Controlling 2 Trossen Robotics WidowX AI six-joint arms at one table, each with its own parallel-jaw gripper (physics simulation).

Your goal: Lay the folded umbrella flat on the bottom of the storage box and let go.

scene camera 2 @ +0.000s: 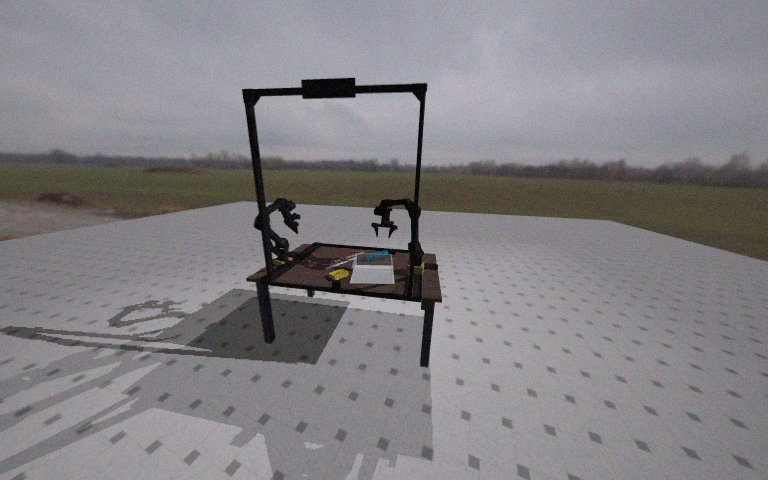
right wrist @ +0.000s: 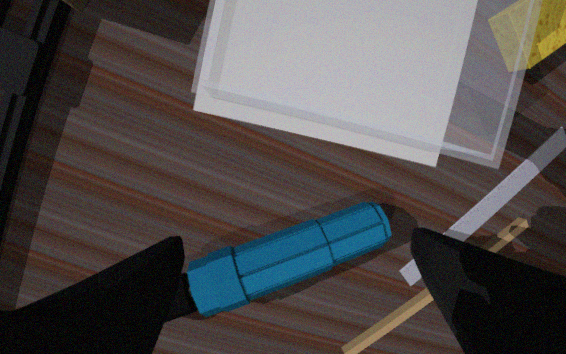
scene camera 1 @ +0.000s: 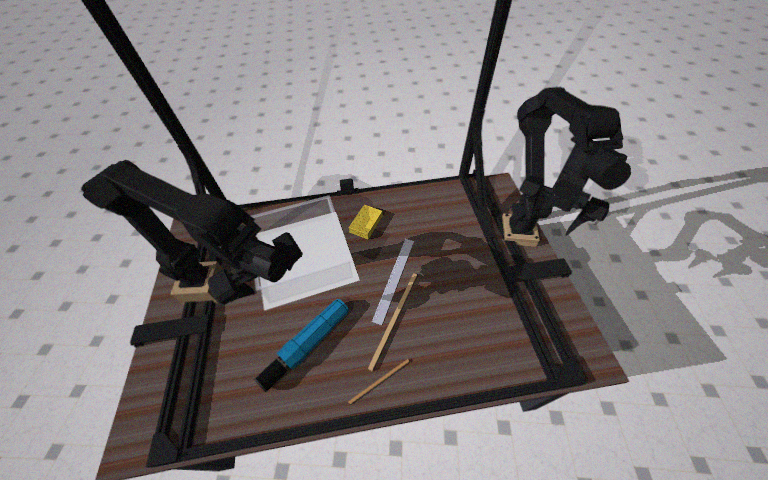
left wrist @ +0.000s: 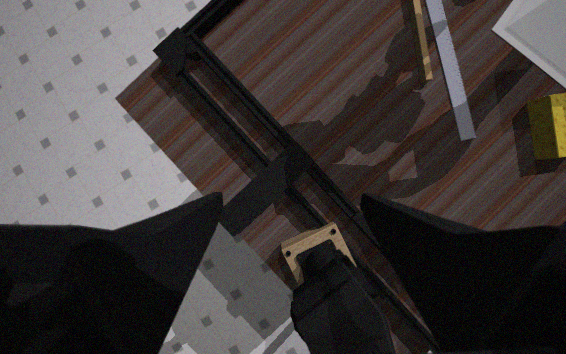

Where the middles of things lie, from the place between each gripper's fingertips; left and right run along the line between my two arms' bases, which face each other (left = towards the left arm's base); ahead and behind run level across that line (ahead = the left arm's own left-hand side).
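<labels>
My left gripper: 38 cm left of the grey flat strip (scene camera 1: 388, 293), 5 cm past it, 21 cm above it. From my left hand: folded umbrella (scene camera 1: 296, 350), 65 cm to the right, 10 cm ahead, 18 cm below; storage box (scene camera 1: 313, 224), 64 cm to the right, 19 cm behind, 16 cm below; yellow block (scene camera 1: 365, 222), 43 cm to the right, 27 cm behind, 19 cm below. Grey flat strip nearest to my left gripper of the things named here, going by their middles.
From my right hand: folded umbrella, 90 mm ahead, 30 mm to the left, 170 mm below; storage box, 200 mm behind, 40 mm to the left, 160 mm below; yellow block, 280 mm behind, 250 mm to the left, 190 mm below; grey flat strip, 60 mm behind, 300 mm to the left, 200 mm below. By its middle, yellow block nearer to my right hand than to my left gripper.
</labels>
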